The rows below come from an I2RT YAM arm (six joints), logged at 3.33 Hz.
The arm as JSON. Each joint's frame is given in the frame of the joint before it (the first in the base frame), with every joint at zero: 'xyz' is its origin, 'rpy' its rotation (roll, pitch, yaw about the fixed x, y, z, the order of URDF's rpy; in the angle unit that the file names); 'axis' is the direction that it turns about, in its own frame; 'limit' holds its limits. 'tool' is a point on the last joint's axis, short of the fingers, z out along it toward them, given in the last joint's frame.
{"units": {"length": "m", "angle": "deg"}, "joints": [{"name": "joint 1", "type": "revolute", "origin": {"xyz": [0.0, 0.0, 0.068], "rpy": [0.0, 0.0, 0.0]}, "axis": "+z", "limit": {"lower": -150.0, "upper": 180.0}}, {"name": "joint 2", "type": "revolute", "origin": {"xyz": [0.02, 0.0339, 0.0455], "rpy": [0.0, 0.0, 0.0]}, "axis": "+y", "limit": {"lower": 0.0, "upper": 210.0}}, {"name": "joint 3", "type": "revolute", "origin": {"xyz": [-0.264, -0.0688, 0.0], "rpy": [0.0, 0.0, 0.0]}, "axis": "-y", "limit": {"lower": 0.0, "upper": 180.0}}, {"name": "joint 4", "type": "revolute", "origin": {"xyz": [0.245, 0.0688, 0.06], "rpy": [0.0, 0.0, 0.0]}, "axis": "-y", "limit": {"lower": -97.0, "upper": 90.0}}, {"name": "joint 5", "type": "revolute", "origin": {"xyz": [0.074, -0.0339, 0.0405], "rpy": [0.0, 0.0, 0.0]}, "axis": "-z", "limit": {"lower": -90.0, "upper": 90.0}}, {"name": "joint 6", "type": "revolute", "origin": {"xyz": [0.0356, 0.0, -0.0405], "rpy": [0.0, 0.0, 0.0]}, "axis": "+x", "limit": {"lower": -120.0, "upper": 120.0}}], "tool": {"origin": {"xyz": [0.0, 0.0, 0.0], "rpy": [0.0, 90.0, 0.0]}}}
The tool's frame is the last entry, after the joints.
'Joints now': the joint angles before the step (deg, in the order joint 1, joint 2, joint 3, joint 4, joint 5, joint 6). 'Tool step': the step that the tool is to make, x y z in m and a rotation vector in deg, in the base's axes. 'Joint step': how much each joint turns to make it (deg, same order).
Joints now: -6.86 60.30 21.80 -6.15 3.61 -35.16
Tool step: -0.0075 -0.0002 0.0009 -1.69 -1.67 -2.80
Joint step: 0.28 -3.10 -1.67 0.33 3.25 1.06
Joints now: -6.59 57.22 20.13 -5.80 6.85 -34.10
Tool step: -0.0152 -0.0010 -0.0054 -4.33 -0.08 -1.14
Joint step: -0.17 -4.91 -3.42 -0.53 3.61 -2.54
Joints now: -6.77 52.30 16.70 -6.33 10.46 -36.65
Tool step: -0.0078 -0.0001 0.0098 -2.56 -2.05 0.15
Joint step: -0.07 -5.25 -0.09 -2.45 1.33 -1.93
